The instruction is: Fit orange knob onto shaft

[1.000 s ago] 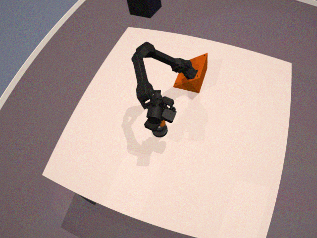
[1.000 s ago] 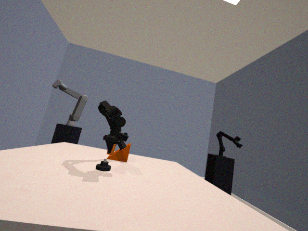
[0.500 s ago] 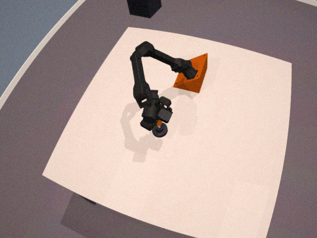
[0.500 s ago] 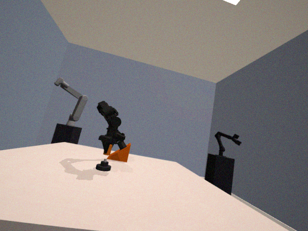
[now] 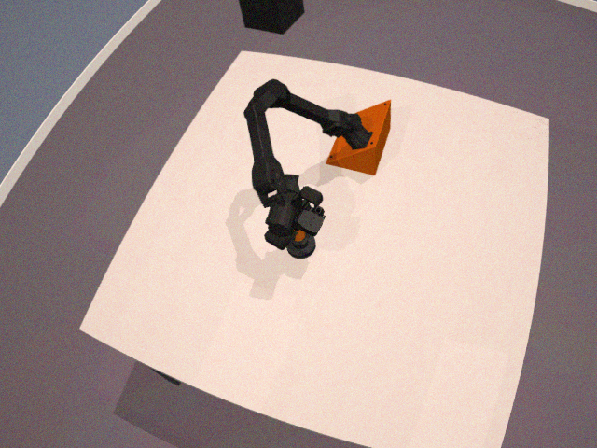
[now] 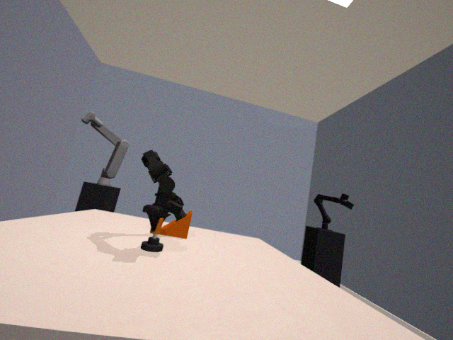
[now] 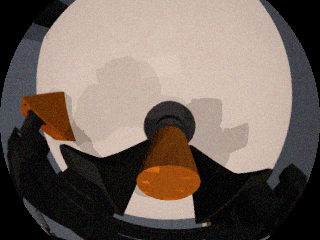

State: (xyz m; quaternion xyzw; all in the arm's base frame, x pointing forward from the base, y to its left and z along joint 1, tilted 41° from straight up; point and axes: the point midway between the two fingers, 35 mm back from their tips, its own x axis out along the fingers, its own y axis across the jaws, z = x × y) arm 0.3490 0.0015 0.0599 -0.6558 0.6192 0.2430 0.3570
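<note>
The black round pedestal lies 4 cm below my gripper tip. Also, from my gripper tip: orange knob 3 cm above.
</note>
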